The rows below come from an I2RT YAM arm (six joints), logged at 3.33 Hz.
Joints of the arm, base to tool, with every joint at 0 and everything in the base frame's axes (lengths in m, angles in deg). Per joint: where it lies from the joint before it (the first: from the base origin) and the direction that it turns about. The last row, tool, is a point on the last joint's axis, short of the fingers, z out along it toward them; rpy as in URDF.
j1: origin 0 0 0.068 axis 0 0 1
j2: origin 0.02 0.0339 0.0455 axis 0 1 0
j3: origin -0.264 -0.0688 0 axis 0 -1 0
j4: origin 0.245 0.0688 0.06 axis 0 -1 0
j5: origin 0.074 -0.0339 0.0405 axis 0 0 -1
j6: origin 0.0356 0 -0.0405 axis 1 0 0
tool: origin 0 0 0 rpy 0 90 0
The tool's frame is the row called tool.
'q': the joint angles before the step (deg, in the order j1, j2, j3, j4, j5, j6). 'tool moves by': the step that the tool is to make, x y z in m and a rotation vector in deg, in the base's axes. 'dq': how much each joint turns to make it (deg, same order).
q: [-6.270, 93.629, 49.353, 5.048, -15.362, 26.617]
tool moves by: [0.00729, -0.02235, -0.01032, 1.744, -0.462, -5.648]
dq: [-3.472, 3.264, 0.510, 3.712, 0.577, 2.857]
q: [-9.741, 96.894, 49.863, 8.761, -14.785, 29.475]
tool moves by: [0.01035, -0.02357, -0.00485, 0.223, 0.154, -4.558]
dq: [-3.317, 3.462, 2.798, 0.704, 0.858, 0.945]
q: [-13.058, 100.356, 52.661, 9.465, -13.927, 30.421]
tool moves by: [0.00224, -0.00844, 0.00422, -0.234, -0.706, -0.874]
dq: [-1.231, 0.221, 1.139, -0.244, -0.244, -0.275]
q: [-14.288, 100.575, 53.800, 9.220, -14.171, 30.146]
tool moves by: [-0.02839, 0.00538, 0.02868, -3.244, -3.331, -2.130]
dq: [0.014, -9.694, -4.817, -0.990, 3.095, -0.655]
